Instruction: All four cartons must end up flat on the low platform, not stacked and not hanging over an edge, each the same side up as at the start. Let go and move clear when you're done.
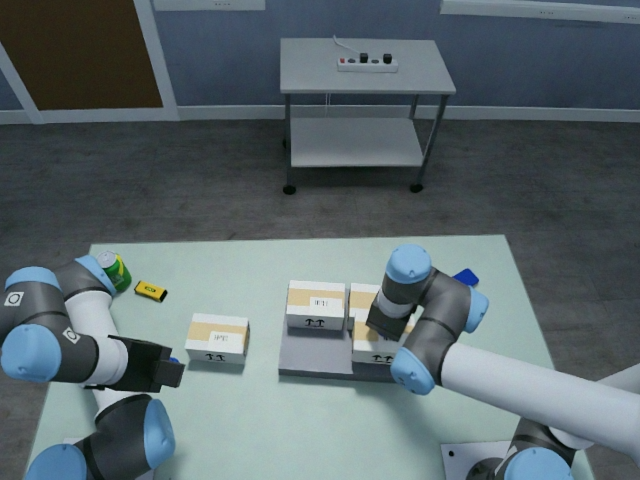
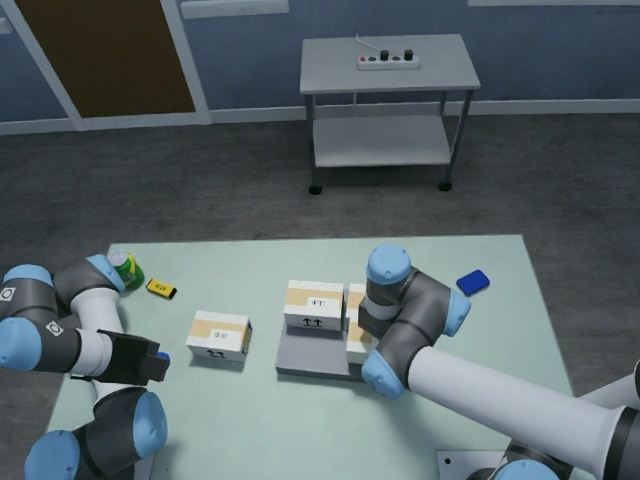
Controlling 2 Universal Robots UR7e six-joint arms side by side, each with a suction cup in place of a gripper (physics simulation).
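Frame: origin at the left arm's base, x ahead, y left, z up, level; millimetres.
Seen in the pictures: left arm's base at its link origin: (image 2: 102, 477).
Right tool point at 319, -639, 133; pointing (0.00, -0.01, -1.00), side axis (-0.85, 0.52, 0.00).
Pixels of each thing's top centre, then the offset from my right tool point to it, as dx, dy, dz.
- white-and-tan carton at its top centre: (image 1: 217, 332) (image 2: 217, 330) +26, +405, -57
- grey low platform at its top centre: (image 2: 343, 328) (image 1: 344, 328) +49, +83, -85
- back left carton at its top centre: (image 1: 316, 298) (image 2: 314, 298) +97, +158, -9
- back right carton at its top centre: (image 2: 376, 302) (image 1: 378, 301) +86, +2, -9
- front carton at its top centre: (image 2: 379, 334) (image 1: 385, 332) -10, +1, +17
- green can at its top centre: (image 1: 105, 258) (image 2: 118, 257) +215, +716, -11
- yellow block at its top centre: (image 1: 150, 289) (image 2: 160, 287) +181, +619, -113
- blue block at its top centre: (image 2: 473, 280) (image 1: 463, 279) +214, -283, -116
One white-and-tan carton (image 1: 217, 338) (image 2: 219, 335) lies flat on the table, left of the grey low platform (image 1: 315, 356) (image 2: 310, 353). A back left carton (image 1: 316, 304) (image 2: 313, 304) and a back right carton (image 1: 359, 297) (image 2: 355, 297) are on the platform, the latter partly hidden by the right arm. My right gripper (image 1: 383, 331) (image 2: 374, 330) is shut on the front carton (image 1: 367, 338) (image 2: 360, 338), upright over the platform's front right part; any gap below it cannot be told. My left gripper (image 1: 174, 360) (image 2: 163, 356) is open and empty, left of the table carton.
A green can (image 1: 118, 273) (image 2: 129, 272) and a yellow block (image 1: 150, 290) (image 2: 161, 288) are at the back left of the table. A blue block (image 1: 466, 277) (image 2: 473, 282) lies at the back right. The right forearm crosses the right side of the table. A trolley (image 1: 310, 67) (image 2: 330, 67) stands behind.
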